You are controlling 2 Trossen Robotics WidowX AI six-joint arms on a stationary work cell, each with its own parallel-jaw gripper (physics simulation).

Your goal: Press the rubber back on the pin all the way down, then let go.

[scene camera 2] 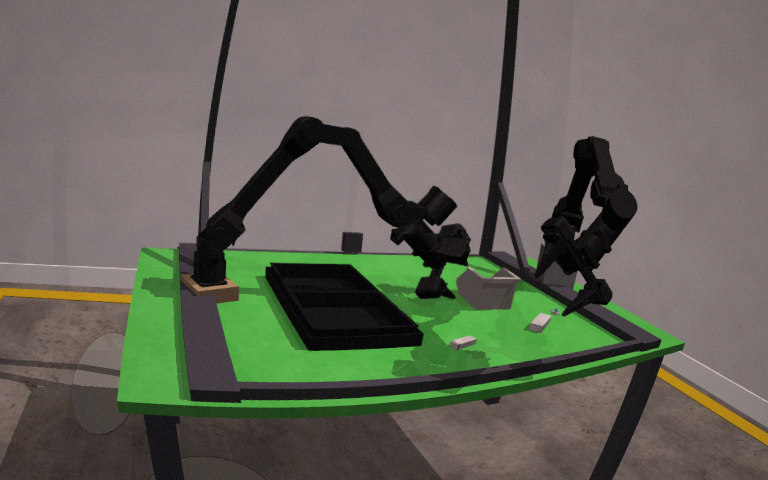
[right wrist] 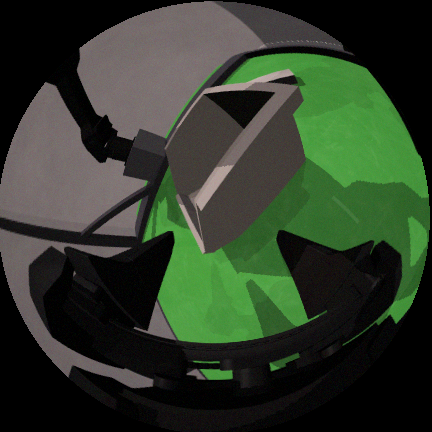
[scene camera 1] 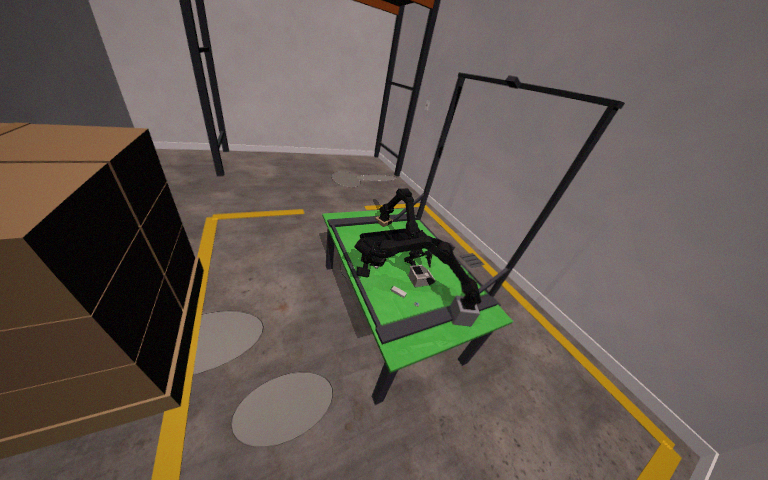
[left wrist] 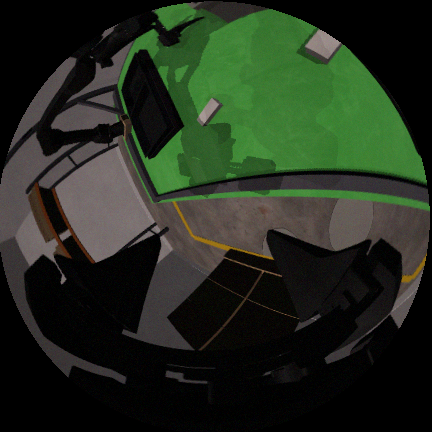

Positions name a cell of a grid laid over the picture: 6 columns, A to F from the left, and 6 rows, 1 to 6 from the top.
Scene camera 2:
my left gripper: E4
my right gripper: D4
grey open box: D4
black tray: C4
dark rail: B5
